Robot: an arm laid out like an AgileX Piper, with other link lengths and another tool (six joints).
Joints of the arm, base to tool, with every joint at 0 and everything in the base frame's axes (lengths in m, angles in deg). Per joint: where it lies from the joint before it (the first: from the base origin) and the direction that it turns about. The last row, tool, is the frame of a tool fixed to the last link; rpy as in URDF.
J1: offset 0.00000 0.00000 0.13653 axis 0 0 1
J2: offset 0.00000 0.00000 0.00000 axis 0 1 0
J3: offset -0.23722 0.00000 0.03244 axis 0 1 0
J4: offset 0.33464 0.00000 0.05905 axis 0.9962 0 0.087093
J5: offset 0.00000 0.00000 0.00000 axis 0 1 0
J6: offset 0.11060 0.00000 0.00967 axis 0.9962 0 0.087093
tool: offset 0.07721 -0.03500 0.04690 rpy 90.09 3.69 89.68
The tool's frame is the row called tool.
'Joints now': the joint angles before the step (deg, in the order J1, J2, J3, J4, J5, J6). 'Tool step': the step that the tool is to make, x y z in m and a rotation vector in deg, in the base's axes. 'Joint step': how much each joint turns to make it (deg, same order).
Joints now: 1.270, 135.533, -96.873, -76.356, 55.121, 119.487
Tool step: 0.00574, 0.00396, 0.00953, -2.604, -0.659, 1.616
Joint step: 0.598, -0.065, -0.001, -3.185, 0.481, 0.772
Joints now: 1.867, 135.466, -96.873, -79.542, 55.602, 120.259
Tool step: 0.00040, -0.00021, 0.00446, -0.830, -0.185, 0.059
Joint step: 0.054, -0.187, -0.001, -0.734, 0.455, 0.061
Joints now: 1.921, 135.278, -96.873, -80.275, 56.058, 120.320
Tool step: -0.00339, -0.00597, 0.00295, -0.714, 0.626, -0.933
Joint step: -0.532, -0.138, 0.001, 0.070, 0.840, -0.781
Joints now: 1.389, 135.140, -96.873, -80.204, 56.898, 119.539
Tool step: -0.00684, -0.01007, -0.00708, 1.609, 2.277, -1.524
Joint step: -1.201, 0.002, -0.001, 3.076, -0.174, -2.788
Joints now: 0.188, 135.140, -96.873, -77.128, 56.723, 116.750
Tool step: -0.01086, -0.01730, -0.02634, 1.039, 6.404, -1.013
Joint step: -2.071, 2.233, -0.059, 3.130, -0.301, -5.346
